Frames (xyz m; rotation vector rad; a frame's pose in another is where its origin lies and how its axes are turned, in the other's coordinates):
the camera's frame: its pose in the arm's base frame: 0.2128 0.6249 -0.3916 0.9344 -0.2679 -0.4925
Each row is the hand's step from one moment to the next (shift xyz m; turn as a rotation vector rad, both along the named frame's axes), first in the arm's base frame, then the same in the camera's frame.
Working: the arm's base frame: its pose in the camera's frame: 0.1424 -0.0496 0.7526 -0.9344 0.2679 0.4925

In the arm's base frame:
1: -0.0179 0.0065 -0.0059 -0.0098 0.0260 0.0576
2: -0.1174 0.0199 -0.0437 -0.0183 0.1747 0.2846
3: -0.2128 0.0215 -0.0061 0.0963 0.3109 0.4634
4: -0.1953 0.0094 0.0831 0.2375 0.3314 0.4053
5: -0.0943 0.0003 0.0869 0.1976 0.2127 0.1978
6: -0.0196 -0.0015 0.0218 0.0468 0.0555 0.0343
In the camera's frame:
1: -0.0188 -0.0068 -0.0003 -0.0212 0.0573 0.0189
2: -0.1114 -0.0597 0.0111 -0.1027 0.3146 0.0484
3: -0.1936 -0.0555 0.0721 -0.0727 0.5616 0.0065
4: -0.1715 0.0167 0.1242 0.0374 0.5647 -0.1013
5: -0.0802 0.0443 0.0897 0.0621 0.3243 -0.1200
6: -0.0158 0.0115 0.0219 0.0120 0.0691 -0.0392

